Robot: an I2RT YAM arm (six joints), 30 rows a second.
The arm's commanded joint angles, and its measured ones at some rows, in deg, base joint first. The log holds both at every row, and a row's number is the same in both.
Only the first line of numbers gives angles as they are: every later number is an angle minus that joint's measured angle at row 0.
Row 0, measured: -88.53, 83.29, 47.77, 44.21, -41.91, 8.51
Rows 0 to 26, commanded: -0.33, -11.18, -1.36, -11.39, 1.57, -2.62; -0.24, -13.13, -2.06, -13.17, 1.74, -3.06; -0.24, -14.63, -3.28, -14.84, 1.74, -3.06; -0.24, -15.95, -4.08, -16.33, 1.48, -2.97; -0.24, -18.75, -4.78, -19.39, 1.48, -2.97; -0.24, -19.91, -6.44, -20.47, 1.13, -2.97; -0.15, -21.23, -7.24, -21.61, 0.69, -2.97; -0.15, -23.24, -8.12, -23.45, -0.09, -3.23; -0.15, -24.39, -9.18, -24.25, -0.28, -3.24; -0.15, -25.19, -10.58, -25.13, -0.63, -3.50; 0.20, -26.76, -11.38, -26.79, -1.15, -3.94; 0.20, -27.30, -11.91, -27.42, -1.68, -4.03; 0.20, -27.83, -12.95, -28.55, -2.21, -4.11; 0.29, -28.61, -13.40, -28.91, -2.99, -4.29; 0.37, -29.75, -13.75, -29.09, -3.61, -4.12; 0.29, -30.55, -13.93, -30.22, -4.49, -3.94; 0.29, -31.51, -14.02, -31.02, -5.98, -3.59; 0.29, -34.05, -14.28, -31.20, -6.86, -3.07; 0.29, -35.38, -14.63, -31.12, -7.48, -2.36; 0.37, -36.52, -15.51, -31.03, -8.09, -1.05; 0.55, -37.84, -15.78, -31.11, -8.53, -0.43; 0.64, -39.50, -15.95, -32.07, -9.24, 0.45; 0.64, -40.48, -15.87, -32.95, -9.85, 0.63; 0.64, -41.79, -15.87, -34.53, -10.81, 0.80; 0.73, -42.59, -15.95, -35.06, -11.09, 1.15; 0.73, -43.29, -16.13, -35.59, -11.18, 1.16; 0.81, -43.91, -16.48, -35.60, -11.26, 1.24
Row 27, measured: 0.59, -42.12, -15.65, -35.24, -7.87, -0.52
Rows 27 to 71, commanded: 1.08, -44.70, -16.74, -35.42, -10.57, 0.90; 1.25, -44.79, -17.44, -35.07, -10.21, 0.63; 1.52, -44.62, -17.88, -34.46, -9.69, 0.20; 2.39, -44.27, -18.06, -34.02, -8.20, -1.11; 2.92, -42.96, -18.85, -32.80, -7.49, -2.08; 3.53, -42.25, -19.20, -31.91, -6.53, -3.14; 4.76, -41.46, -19.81, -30.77, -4.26, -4.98; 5.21, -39.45, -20.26, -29.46, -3.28, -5.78; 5.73, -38.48, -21.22, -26.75, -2.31, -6.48; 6.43, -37.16, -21.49, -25.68, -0.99, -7.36; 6.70, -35.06, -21.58, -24.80, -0.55, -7.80; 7.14, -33.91, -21.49, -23.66, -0.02, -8.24; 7.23, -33.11, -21.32, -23.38, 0.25, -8.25; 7.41, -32.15, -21.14, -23.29, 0.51, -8.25; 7.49, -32.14, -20.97, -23.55, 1.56, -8.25; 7.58, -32.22, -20.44, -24.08, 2.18, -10.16; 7.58, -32.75, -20.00, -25.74, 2.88, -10.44; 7.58, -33.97, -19.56, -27.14, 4.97, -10.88; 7.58, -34.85, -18.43, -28.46, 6.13, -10.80; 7.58, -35.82, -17.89, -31.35, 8.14, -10.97; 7.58, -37.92, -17.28, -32.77, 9.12, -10.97; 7.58, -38.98, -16.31, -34.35, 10.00, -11.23; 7.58, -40.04, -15.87, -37.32, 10.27, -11.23; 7.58, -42.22, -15.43, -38.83, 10.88, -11.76; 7.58, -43.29, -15.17, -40.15, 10.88, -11.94; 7.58, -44.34, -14.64, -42.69, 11.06, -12.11; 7.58, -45.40, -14.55, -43.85, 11.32, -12.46; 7.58, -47.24, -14.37, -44.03, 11.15, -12.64; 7.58, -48.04, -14.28, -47.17, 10.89, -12.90; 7.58, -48.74, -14.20, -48.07, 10.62, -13.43; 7.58, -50.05, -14.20, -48.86, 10.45, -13.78; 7.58, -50.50, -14.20, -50.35, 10.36, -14.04; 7.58, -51.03, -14.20, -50.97, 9.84, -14.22; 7.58, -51.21, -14.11, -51.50, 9.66, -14.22; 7.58, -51.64, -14.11, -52.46, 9.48, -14.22; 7.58, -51.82, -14.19, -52.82, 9.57, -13.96; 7.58, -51.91, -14.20, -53.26, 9.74, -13.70; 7.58, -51.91, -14.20, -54.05, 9.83, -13.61; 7.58, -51.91, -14.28, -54.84, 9.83, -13.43; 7.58, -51.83, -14.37, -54.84, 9.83, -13.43; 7.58, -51.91, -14.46, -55.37, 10.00, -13.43; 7.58, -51.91, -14.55, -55.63, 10.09, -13.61; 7.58, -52.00, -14.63, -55.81, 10.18, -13.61; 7.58, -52.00, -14.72, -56.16, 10.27, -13.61; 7.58, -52.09, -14.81, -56.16, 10.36, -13.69
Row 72, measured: 7.43, -51.43, -15.96, -55.76, 9.22, -13.35
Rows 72 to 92, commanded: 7.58, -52.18, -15.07, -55.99, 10.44, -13.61; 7.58, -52.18, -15.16, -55.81, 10.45, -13.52; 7.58, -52.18, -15.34, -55.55, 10.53, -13.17; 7.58, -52.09, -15.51, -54.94, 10.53, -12.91; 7.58, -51.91, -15.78, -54.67, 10.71, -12.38; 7.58, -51.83, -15.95, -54.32, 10.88, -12.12; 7.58, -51.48, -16.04, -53.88, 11.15, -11.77; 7.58, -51.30, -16.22, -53.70, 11.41, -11.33; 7.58, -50.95, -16.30, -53.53, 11.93, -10.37; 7.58, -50.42, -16.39, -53.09, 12.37, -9.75; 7.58, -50.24, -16.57, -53.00, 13.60, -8.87; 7.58, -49.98, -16.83, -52.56, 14.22, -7.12; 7.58, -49.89, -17.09, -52.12, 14.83, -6.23; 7.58, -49.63, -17.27, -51.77, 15.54, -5.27; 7.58, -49.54, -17.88, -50.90, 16.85, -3.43; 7.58, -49.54, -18.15, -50.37, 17.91, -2.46; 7.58, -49.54, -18.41, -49.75, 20.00, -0.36; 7.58, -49.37, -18.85, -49.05, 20.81, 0.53; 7.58, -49.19, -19.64, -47.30, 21.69, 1.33; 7.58, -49.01, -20.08, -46.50, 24.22, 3.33; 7.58, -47.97, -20.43, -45.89, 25.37, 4.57
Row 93, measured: 7.47, -49.12, -19.41, -51.83, 18.62, -1.92
